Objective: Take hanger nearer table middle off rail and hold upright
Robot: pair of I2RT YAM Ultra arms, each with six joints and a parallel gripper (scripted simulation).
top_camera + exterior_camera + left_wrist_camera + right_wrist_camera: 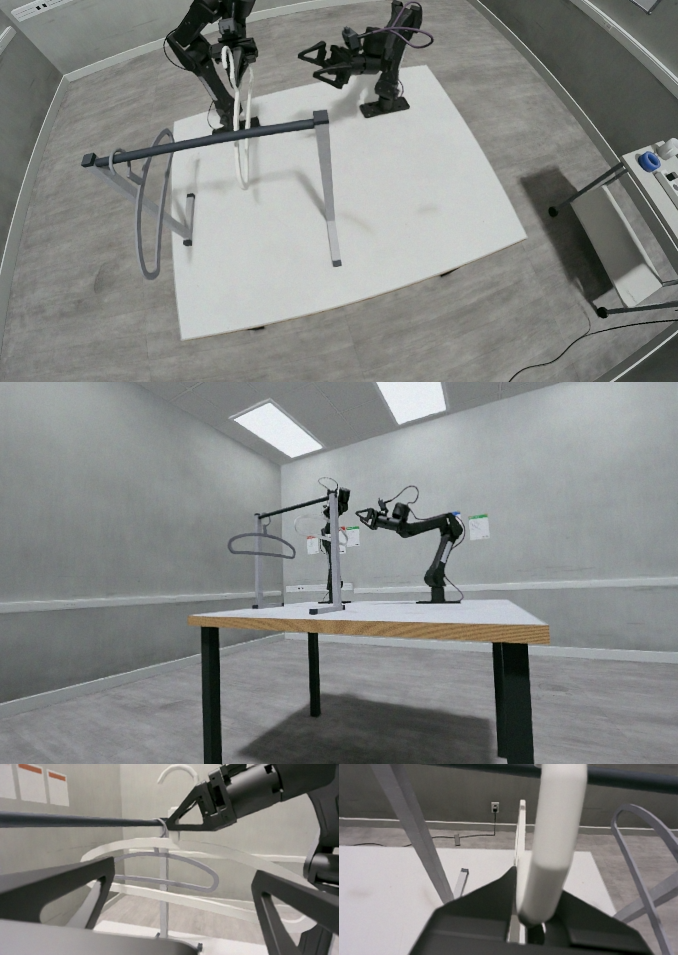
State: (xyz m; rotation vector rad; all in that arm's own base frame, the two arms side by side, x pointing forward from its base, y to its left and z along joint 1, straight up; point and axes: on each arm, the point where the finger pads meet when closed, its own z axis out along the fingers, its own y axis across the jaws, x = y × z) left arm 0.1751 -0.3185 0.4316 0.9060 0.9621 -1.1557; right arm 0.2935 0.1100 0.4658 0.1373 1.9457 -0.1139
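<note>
Right now my right hand is 20 mm above the white hanger.
</note>
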